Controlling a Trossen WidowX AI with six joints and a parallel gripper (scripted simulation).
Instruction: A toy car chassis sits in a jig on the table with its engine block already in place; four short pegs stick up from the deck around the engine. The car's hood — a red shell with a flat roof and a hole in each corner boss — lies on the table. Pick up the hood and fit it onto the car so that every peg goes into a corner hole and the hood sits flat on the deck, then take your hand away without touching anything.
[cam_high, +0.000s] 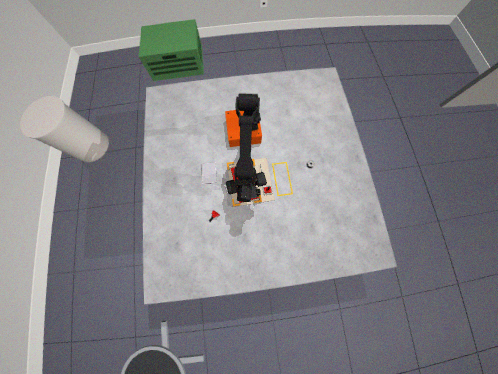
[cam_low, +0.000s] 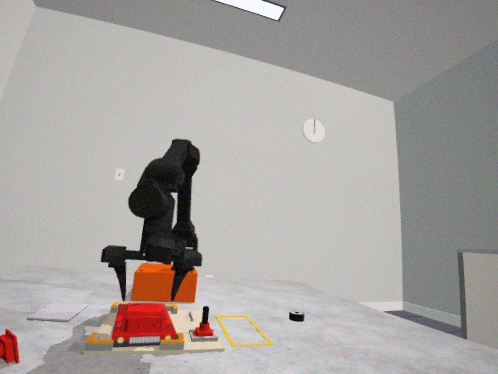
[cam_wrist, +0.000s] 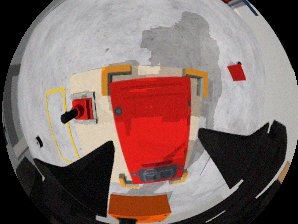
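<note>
The red hood is 3 cm below my gripper tip. Round my gripper tip: grey engine block (4 cm below).
</note>
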